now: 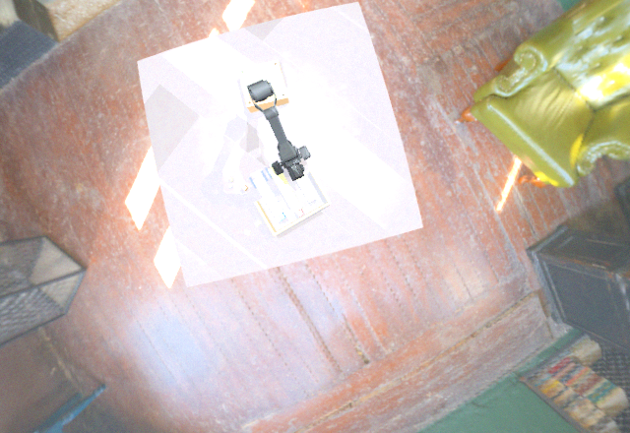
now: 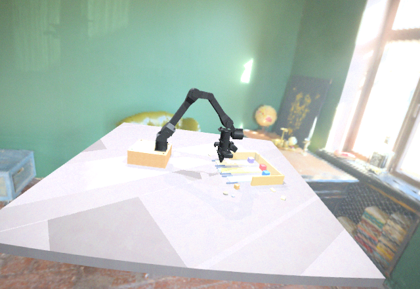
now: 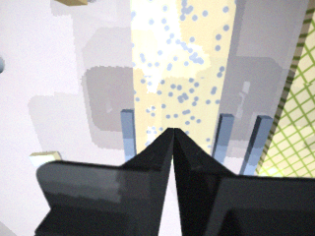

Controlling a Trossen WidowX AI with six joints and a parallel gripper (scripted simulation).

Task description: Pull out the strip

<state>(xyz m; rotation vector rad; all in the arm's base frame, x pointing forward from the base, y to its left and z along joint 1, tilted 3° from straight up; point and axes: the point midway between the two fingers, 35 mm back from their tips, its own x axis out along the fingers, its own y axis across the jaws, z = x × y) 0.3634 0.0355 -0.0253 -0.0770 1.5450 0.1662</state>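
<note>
The purple cube is 20 cm ahead of my gripper tip, 3 cm to the left of it and 1 cm above it.
</note>
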